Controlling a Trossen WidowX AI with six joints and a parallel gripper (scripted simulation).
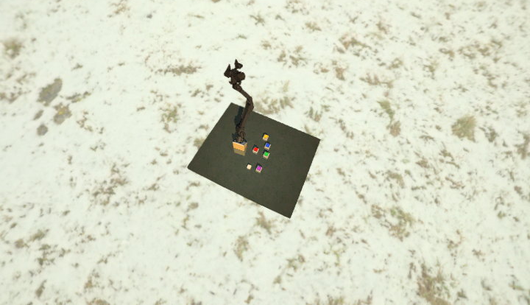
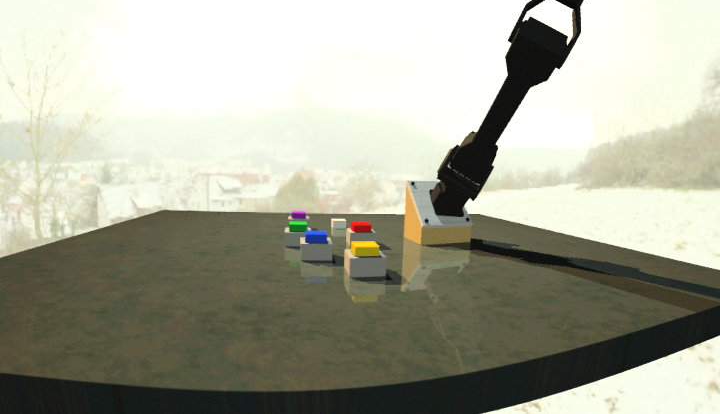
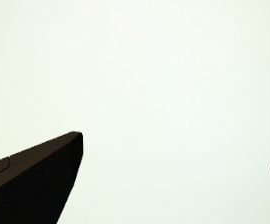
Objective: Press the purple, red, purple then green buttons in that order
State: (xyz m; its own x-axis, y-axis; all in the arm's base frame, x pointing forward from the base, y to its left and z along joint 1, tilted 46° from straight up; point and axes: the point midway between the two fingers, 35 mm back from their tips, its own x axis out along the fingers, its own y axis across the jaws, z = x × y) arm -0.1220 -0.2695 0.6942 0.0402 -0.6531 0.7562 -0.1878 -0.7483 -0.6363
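My gripper tip is 46 cm short of the purple button, 47 cm to the left of it and 75 cm above it. From my gripper tip the other things lie so: yellow button: 39 cm ahead, 12 cm to the right, 75 cm below; red button: 35 cm ahead, 30 cm to the right, 75 cm below; blue button: 45 cm ahead, 21 cm to the right, 75 cm below.
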